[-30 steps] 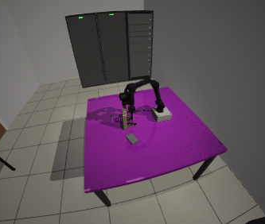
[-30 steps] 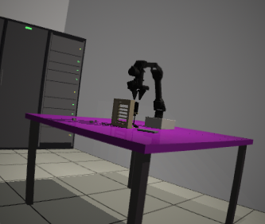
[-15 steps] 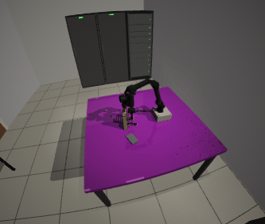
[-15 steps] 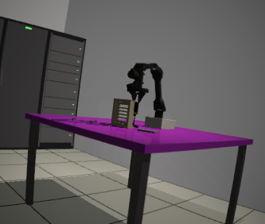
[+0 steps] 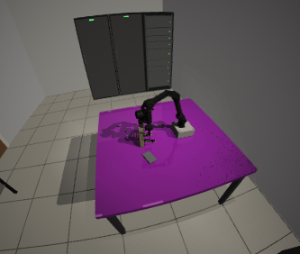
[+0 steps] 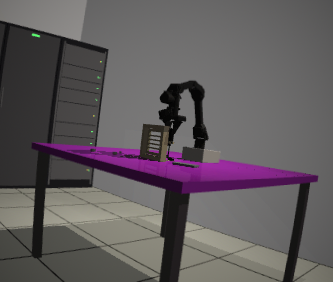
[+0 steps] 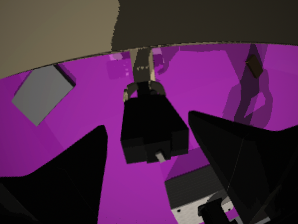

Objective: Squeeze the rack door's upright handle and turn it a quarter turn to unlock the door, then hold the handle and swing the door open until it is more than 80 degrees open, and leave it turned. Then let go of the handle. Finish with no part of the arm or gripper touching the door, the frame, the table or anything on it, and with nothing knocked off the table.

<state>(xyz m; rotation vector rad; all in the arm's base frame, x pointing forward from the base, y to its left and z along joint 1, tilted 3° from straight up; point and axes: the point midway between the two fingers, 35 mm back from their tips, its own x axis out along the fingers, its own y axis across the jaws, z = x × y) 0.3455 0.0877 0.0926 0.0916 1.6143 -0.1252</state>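
The black upright handle lies 4 cm below my gripper tip and 1 cm behind it. From my gripper tip the other things lie so: flat grey slab (18 cm to the left, 15 cm below, 3 cm ahead).
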